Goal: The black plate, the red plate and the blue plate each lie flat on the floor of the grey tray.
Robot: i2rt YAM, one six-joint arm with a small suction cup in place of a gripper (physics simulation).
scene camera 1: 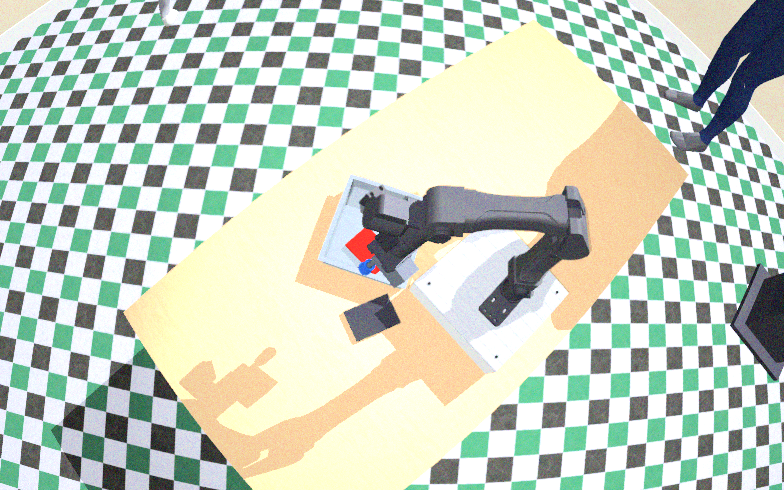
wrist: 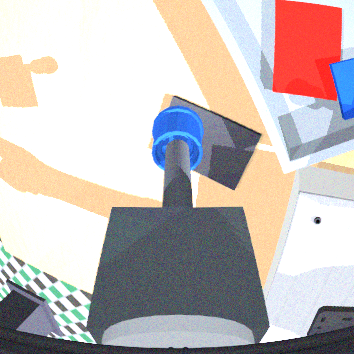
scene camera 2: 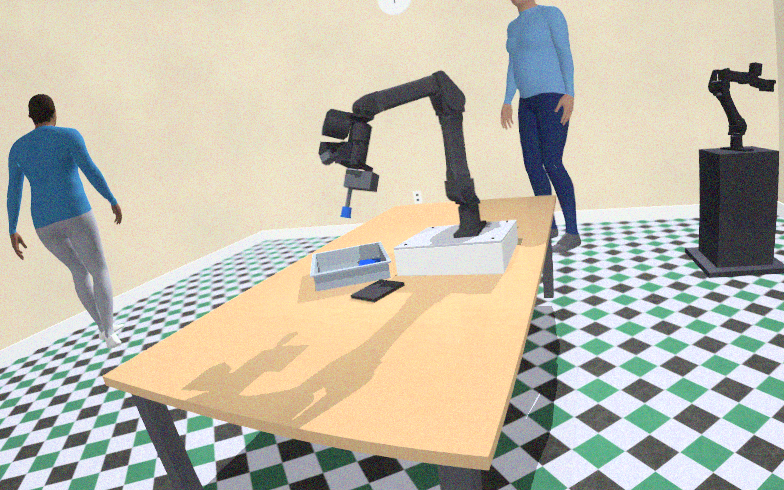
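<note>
A black plate [scene camera 1: 372,317] is visible, also in the wrist view [wrist: 227,145]. A grey tray [scene camera 1: 347,222] is visible too; the grey tray is also in the wrist view [wrist: 303,130] and in scene camera 2 [scene camera 2: 337,268]. I see a red plate [wrist: 304,44] as well; scene camera 2 does not show the red plate, hidden by the grey tray. My suction cup [scene camera 1: 363,269], also visible in the wrist view [wrist: 178,119] and in scene camera 2 [scene camera 2: 346,211], carries nothing and is 0.21 m from the middle of the black plate, above it.
</note>
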